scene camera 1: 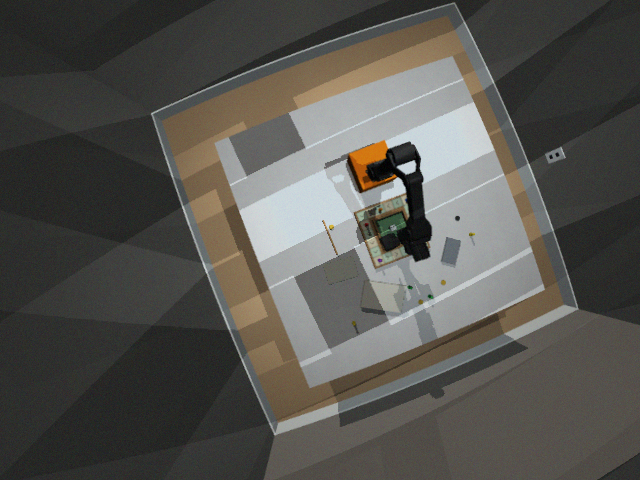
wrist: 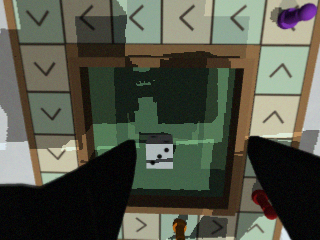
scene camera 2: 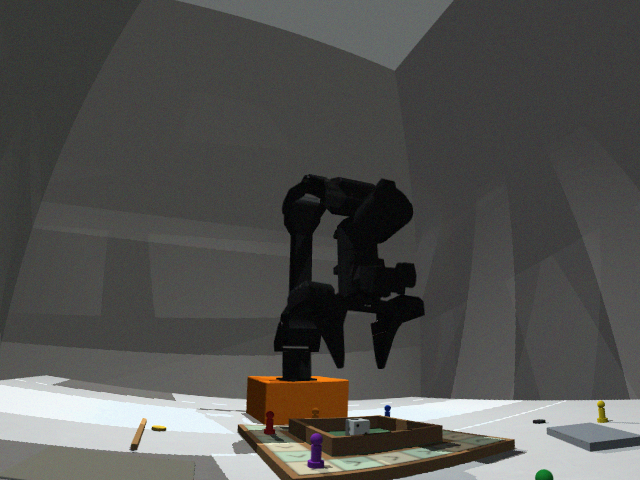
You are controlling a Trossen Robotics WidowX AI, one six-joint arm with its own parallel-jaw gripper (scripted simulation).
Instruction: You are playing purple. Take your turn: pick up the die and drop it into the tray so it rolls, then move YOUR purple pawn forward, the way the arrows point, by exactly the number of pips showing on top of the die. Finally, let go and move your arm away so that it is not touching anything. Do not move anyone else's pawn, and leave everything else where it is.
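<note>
Nothing is held by my gripper (scene camera 2: 361, 368) (wrist: 191, 146), and it is open.
</note>
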